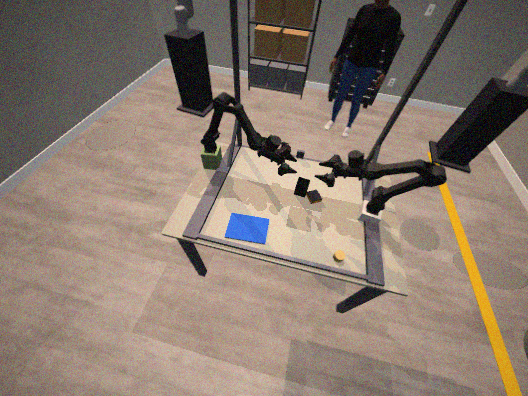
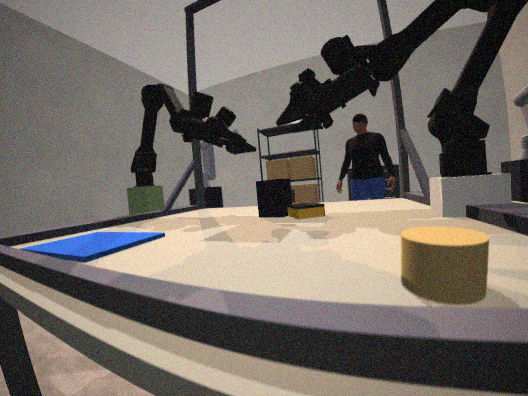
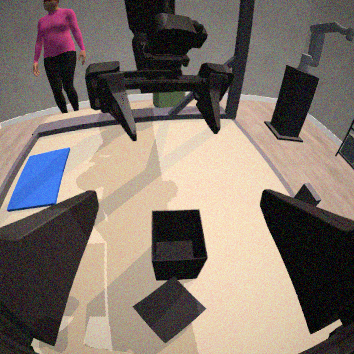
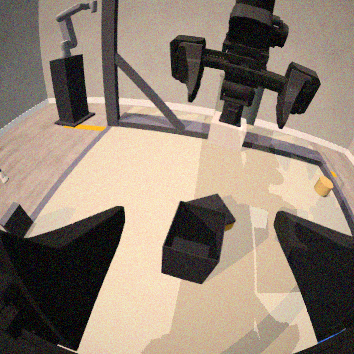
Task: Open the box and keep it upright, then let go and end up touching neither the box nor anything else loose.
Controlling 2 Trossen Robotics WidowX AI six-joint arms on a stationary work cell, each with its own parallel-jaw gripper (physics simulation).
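Pixels of known places: left gripper, fingertip midpoint: [image 1: 316,169] [image 2: 285,128] [image 3: 181,198] [image 4: 236,110]; right gripper, fingertip midpoint: [image 1: 296,166] [image 2: 251,146] [image 3: 178,134] [image 4: 203,217]; left arm's base, link origin: [image 1: 372,209] [image 4: 229,119]; right arm's base, link origin: [image 1: 210,149].
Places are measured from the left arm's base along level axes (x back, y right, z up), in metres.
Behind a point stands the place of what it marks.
Note:
The black box [image 1: 301,186] @(y -0.022, x -0.402, z 0.017 m) [image 2: 273,198] @(y -0.024, x -0.388, z -0.021 m) [image 3: 177,270] @(y 0.008, x -0.366, z -0.017 m) [image 4: 189,262] @(y 0.003, x -0.435, z 0.002 m) stands upright on the table with its top open; its inside looks empty. Its lid [image 1: 314,196] @(y -0.013, x -0.314, z -0.040 m) [image 2: 306,211] @(y -0.038, x -0.302, z -0.052 m) [image 3: 169,310] @(y -0.003, x -0.314, z -0.040 m) [image 4: 212,205] @(y -0.007, x -0.302, z -0.040 m), dark on top with yellow sides, lies flat on the table close beside the box; whether they touch is unclear. My left gripper [image 1: 319,170] @(y 0.002, x -0.353, z 0.149 m) [image 3: 181,198] @(y 0.002, x -0.353, z 0.149 m) [image 4: 236,110] @(y 0.002, x -0.353, z 0.149 m) is open and empty, raised above the table, clear of both. My right gripper [image 1: 295,165] @(y 0.006, x -0.458, z 0.123 m) [image 3: 178,134] @(y 0.006, x -0.458, z 0.123 m) [image 4: 203,217] @(y 0.006, x -0.458, z 0.123 m) is open and empty, also raised and apart from the box and lid.
A blue flat mat [image 1: 247,228] @(y -0.352, x -0.586, z -0.059 m) [image 2: 95,244] @(y -0.357, x -0.542, z -0.059 m) [image 3: 40,179] @(y -0.328, x -0.571, z -0.059 m) lies at the left of the table. A yellow cylinder [image 1: 339,256] @(y -0.325, x -0.114, z -0.032 m) [image 2: 444,265] @(y -0.340, x -0.116, z -0.044 m) [image 4: 323,186] @(y -0.301, x -0.132, z -0.038 m) stands near the front right edge. A small dark block [image 1: 300,154] @(y 0.291, x -0.490, z -0.030 m) [image 3: 307,194] @(y 0.291, x -0.491, z -0.019 m) [image 4: 16,219] @(y 0.291, x -0.490, z -0.026 m) is at the back edge.

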